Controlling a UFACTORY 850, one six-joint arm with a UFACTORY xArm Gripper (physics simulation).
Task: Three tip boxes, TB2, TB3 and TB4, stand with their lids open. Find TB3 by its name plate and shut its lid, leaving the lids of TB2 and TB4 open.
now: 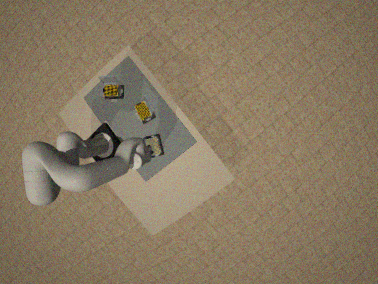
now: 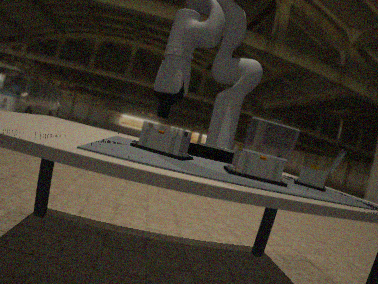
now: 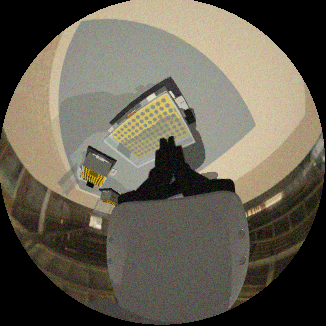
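Three pale tip boxes with yellow tip racks stand in a row; I cannot read their name plates. The box nearest my gripper (image 1: 155, 145) (image 2: 162, 141) (image 3: 168, 145) has its clear lid down over the rack; whether it is fully seated I cannot tell. The middle box (image 1: 143, 111) (image 2: 258, 165) (image 3: 100, 162) has its lid (image 2: 273, 136) standing open. The far box (image 1: 112, 91) (image 2: 312, 176) (image 3: 108, 200) also has its lid (image 2: 337, 162) open, tilted back. My gripper (image 2: 164, 116) (image 3: 168, 145) is shut and empty, pointing down just above the nearest box's lid; contact is unclear.
The boxes stand on a grey-blue mat (image 1: 126, 70) (image 2: 117, 151) (image 3: 100, 55) on a pale table (image 1: 175, 195) (image 2: 60, 127) (image 3: 235, 45). The arm's black base (image 1: 114, 134) stands beside the mat, and the arm reaches over the table from there. The middle box's open lid rises above its body.
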